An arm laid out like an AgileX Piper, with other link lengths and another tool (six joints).
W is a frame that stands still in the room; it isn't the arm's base.
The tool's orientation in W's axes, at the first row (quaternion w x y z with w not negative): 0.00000, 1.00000, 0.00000, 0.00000
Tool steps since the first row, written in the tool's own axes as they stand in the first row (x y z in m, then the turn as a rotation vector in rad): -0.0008, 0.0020, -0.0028, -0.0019, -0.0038, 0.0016; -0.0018, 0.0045, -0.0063, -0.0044, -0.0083, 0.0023; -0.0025, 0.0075, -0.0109, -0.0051, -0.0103, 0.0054; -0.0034, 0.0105, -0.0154, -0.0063, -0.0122, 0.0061; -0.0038, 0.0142, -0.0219, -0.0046, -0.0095, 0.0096; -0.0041, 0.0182, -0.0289, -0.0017, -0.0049, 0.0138; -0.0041, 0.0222, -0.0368, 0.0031, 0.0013, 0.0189; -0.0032, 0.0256, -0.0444, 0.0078, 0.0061, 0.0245; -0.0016, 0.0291, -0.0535, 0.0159, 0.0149, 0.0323; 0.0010, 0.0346, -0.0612, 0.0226, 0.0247, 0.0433
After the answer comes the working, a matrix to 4 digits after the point.
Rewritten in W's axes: -0.0008, -0.0020, 0.0028, -0.0019, 0.0038, -0.0016; -0.0018, -0.0045, 0.0063, -0.0044, 0.0083, -0.0023; -0.0025, -0.0075, 0.0109, -0.0051, 0.0103, -0.0054; -0.0034, -0.0105, 0.0154, -0.0063, 0.0122, -0.0061; -0.0038, -0.0142, 0.0219, -0.0046, 0.0095, -0.0096; -0.0041, -0.0182, 0.0289, -0.0017, 0.0049, -0.0138; -0.0041, -0.0222, 0.0368, 0.0031, -0.0013, -0.0189; -0.0032, -0.0256, 0.0444, 0.0078, -0.0061, -0.0245; -0.0016, -0.0291, 0.0535, 0.0159, -0.0149, -0.0323; 0.0010, -0.0346, 0.0612, 0.0226, -0.0247, -0.0433
The tool's axes in the first row as the columns of a matrix, in W's axes (rounded; the answer above uses it unrounded):
1.0000, 0.0000, 0.0000
0.0000, -1.0000, 0.0000
0.0000, 0.0000, -1.0000

